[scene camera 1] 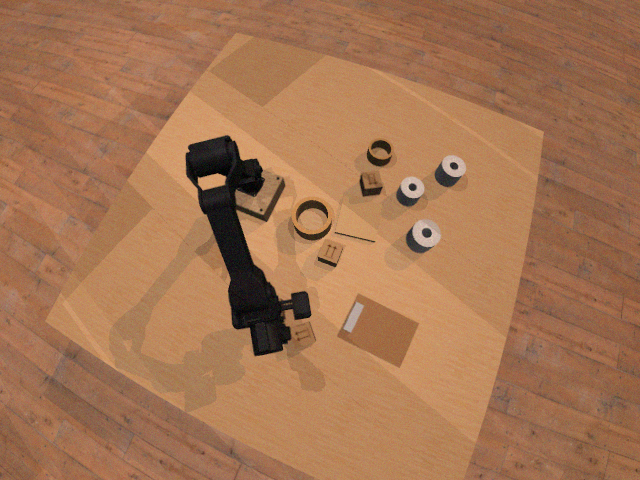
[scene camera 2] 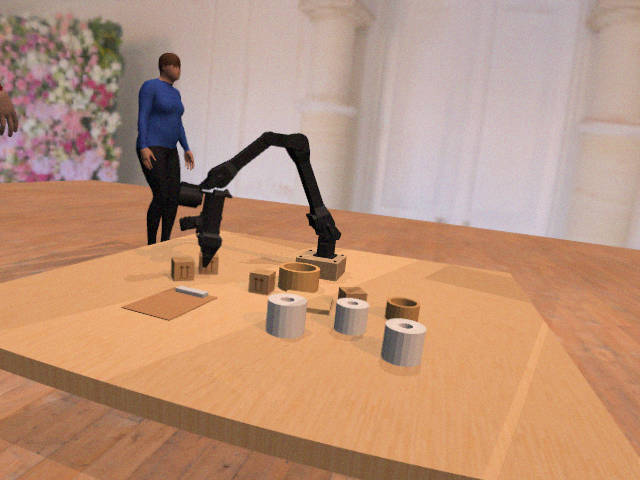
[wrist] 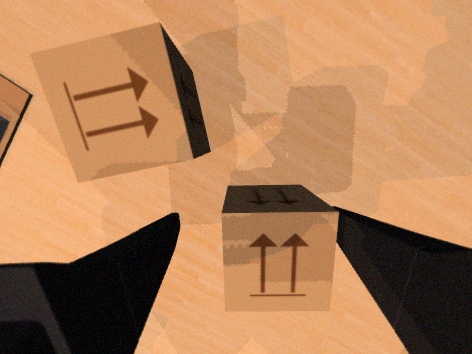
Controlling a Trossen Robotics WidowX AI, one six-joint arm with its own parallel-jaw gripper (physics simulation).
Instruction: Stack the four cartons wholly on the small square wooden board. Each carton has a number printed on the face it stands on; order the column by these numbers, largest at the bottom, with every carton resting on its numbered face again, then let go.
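Pixels of known places: gripper, fingertip midpoint: [scene camera 2: 203, 263] [wrist: 253, 216]; arm's base at its link origin: [scene camera 1: 250, 184] [scene camera 2: 325, 255].
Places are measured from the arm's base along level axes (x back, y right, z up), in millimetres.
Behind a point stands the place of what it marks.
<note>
My gripper [scene camera 2: 207, 264] @(x -233, y 304, z -28 mm) [wrist: 253, 216] @(x -233, y 304, z -28 mm) is open and points down at one carton [scene camera 2: 215, 266] @(x -229, y 266, z -31 mm) [wrist: 277, 270] @(x -215, y 294, z -3 mm). That carton shows between the fingers in the wrist view, close beside the right fingertip, and is hidden under the arm in scene camera 1. A second carton [scene camera 1: 303, 333] @(x -316, y 317, z -3 mm) [scene camera 2: 181, 269] @(x -340, y 309, z -24 mm) [wrist: 112, 102] @(x -317, y 323, z -3 mm) stands next to it. A third carton [scene camera 1: 330, 252] @(x -295, y 95, z -3 mm) [scene camera 2: 261, 282] @(x -320, y 83, z -25 mm) stands near the large ring. A fourth carton [scene camera 1: 371, 181] @(x -321, y -150, z -3 mm) [scene camera 2: 353, 292] @(x -340, y -161, z -3 mm) stands near the small ring. The thin square wooden board [scene camera 1: 356, 219] @(x -323, y -37, z -45 mm) [scene camera 2: 321, 305] @(x -353, y -90, z -45 mm) bears no carton. The numbered faces are hidden.
A large ring [scene camera 1: 312, 235] @(x -230, y 69, z -9 mm) [scene camera 2: 298, 282] @(x -260, y 2, z -26 mm) stands beside the board, a small ring [scene camera 1: 379, 159] @(x -317, y -241, z -18 mm) [scene camera 2: 402, 311] @(x -349, y -282, z -26 mm) farther off. Three white rolls [scene camera 1: 422, 238] @(x -511, y -37, z 12 mm) [scene camera 1: 409, 193] @(x -437, y -155, z 3 mm) [scene camera 1: 449, 174] @(x -530, y -265, z 8 mm) stand beyond the board. A brown clipboard [scene camera 1: 385, 330] @(x -515, y 224, z -55 mm) [scene camera 2: 164, 306] @(x -533, y 226, z -55 mm) with a pale bar [scene camera 1: 353, 317] @(x -420, y 227, z -45 mm) [scene camera 2: 191, 291] @(x -431, y 220, z -45 mm) lies near the cartons.
</note>
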